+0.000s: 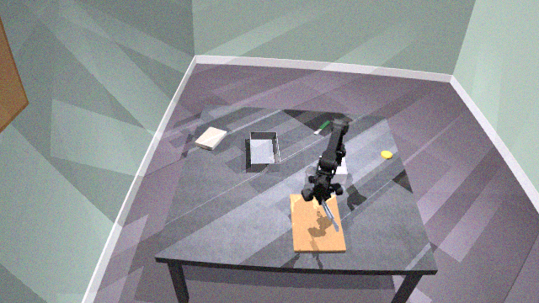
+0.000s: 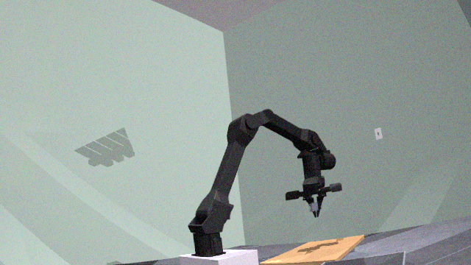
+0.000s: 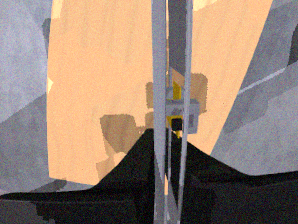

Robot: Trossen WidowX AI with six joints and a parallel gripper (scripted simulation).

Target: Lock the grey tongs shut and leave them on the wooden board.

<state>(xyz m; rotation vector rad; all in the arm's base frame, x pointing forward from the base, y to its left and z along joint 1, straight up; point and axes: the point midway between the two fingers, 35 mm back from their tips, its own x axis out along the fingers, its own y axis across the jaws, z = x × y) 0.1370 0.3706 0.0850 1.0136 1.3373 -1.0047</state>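
The yellow piece lies 40 mm above my gripper tip, 30 mm to the right of it and 10 mm ahead of it. The rest, counted from my gripper tip: wooden board: 120 mm below; small yellow disc: 540 mm to the right, 510 mm behind, 120 mm below; roasting tin: 520 mm to the right, 250 mm ahead, 100 mm below.
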